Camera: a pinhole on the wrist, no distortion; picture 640 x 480 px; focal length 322.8 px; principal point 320.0 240.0 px. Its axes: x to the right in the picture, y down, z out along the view. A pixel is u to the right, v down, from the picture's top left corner.
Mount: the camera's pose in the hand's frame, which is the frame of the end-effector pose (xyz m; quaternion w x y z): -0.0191 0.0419 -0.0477 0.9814 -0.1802 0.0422 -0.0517
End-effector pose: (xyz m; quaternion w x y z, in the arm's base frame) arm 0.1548 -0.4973 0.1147 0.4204 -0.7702 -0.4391 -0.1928
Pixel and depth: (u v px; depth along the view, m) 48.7 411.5 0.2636
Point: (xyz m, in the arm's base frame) 0.2784 -0.5435 -0.2498
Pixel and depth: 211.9 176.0 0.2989
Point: 0.1722 -0.3609 -0.1444
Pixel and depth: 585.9 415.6 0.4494
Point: 0.6810 -0.1719 0.0591
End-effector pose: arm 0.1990 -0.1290 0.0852 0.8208 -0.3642 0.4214 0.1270
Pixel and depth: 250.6 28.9 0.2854
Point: 0.3438 0.0638 0.2596
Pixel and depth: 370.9 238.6 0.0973
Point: 0.1899 -0.0481 0.0603
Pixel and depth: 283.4 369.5 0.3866
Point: 0.1804 0.2842 0.0315
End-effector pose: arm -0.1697 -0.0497 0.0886 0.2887 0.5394 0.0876 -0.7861
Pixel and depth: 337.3 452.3 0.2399
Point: -0.1235 -0.3358 0.1550
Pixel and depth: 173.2 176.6 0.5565
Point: -0.4432 -0.3402 0.5293
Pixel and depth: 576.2 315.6 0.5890
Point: -0.4593 -0.6873 -0.1494
